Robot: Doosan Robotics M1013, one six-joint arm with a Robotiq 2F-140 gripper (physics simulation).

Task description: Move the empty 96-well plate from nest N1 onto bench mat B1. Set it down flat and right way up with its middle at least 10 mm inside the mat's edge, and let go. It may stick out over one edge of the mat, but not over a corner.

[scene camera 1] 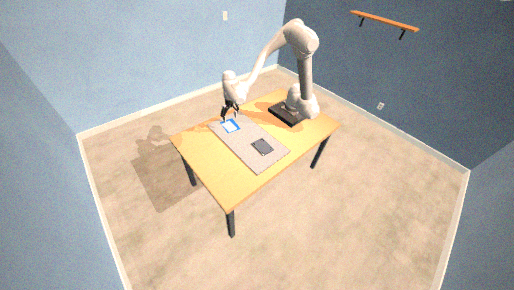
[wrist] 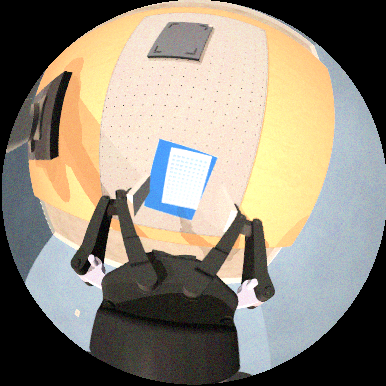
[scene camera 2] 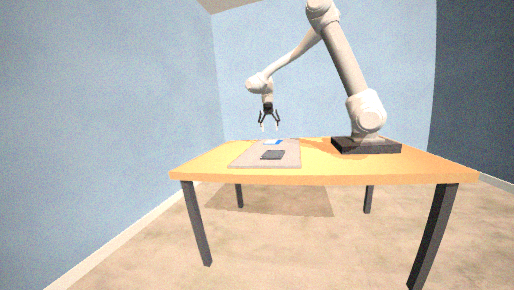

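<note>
The white 96-well plate lies flat, wells up, on the blue bench mat. In the wrist view its right long side lies close to the mat's right edge, and a wide blue strip shows on its left; whether it sticks out slightly there I cannot tell. My gripper is open and empty, above the plate, with a gap between fingertips and plate in scene view 2. The dark grey nest holds no plate.
Mat and nest are on a grey perforated board on the wooden table. The arm's dark base block stands beside the board.
</note>
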